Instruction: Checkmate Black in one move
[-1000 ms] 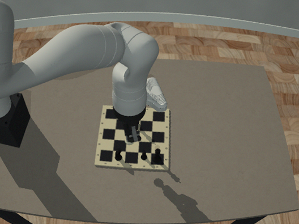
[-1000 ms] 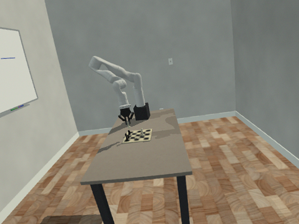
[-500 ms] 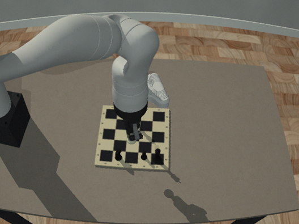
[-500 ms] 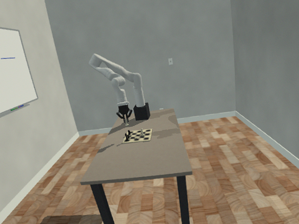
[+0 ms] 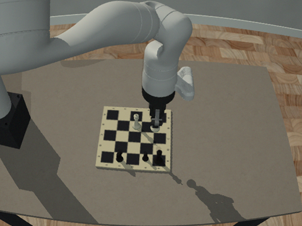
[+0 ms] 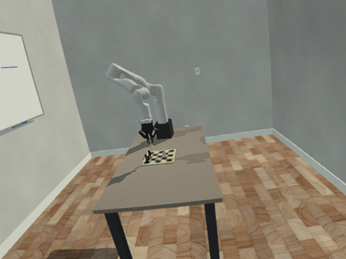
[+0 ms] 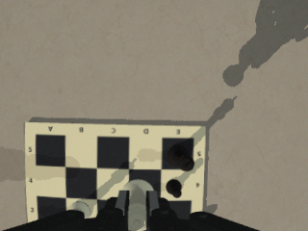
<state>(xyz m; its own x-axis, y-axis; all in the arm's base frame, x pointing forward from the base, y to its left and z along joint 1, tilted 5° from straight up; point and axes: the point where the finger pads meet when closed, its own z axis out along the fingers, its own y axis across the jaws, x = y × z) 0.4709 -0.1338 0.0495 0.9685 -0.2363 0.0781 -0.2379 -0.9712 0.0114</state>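
The tall black piece lies 11 cm below my hand and 5 cm to the right of it. Round my hand: white pawn 1 cm below; black pawn 13 cm below, 4 cm to the right, 3 cm behind; white queen-like piece 11 cm below, 8 cm to the left, 4 cm behind.
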